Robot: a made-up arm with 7 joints. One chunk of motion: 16 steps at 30 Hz.
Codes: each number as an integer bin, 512 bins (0 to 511) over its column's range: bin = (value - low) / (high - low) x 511, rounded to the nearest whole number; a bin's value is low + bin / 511 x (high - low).
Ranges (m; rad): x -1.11..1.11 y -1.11..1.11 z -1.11..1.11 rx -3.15..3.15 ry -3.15..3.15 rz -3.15..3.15
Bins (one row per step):
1: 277 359 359 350 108 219
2: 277 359 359 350 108 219
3: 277 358 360 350 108 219
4: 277 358 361 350 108 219
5: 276 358 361 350 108 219
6: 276 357 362 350 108 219
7: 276 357 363 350 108 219
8: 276 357 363 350 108 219
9: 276 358 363 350 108 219
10: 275 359 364 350 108 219
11: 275 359 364 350 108 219
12: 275 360 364 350 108 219
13: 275 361 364 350 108 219
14: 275 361 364 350 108 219
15: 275 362 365 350 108 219
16: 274 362 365 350 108 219
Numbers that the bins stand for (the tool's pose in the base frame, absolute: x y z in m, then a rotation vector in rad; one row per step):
1: 0.0934 0.4496 0.4496 1.1651 -1.8185 -0.4500
2: 0.0934 0.4496 0.4496 1.1651 -1.8185 -0.4500
3: 0.0934 0.4453 0.4540 1.1651 -1.8185 -0.4500
4: 0.0934 0.4453 0.4583 1.1651 -1.8185 -0.4500
5: 0.0891 0.4453 0.4583 1.1651 -1.8185 -0.4500
6: 0.0891 0.4410 0.4627 1.1651 -1.8185 -0.4500
7: 0.0891 0.4410 0.4670 1.1651 -1.8185 -0.4500
8: 0.0891 0.4410 0.4670 1.1651 -1.8185 -0.4500
9: 0.0891 0.4453 0.4670 1.1651 -1.8185 -0.4500
10: 0.0847 0.4496 0.4714 1.1651 -1.8185 -0.4500
11: 0.0847 0.4496 0.4714 1.1651 -1.8185 -0.4500
12: 0.0847 0.4540 0.4714 1.1651 -1.8185 -0.4500
13: 0.0847 0.4583 0.4714 1.1651 -1.8185 -0.4500
14: 0.0847 0.4583 0.4714 1.1651 -1.8185 -0.4500
15: 0.0847 0.4627 0.4757 1.1651 -1.8185 -0.4500
16: 0.0804 0.4627 0.4757 1.1651 -1.8185 -0.4500

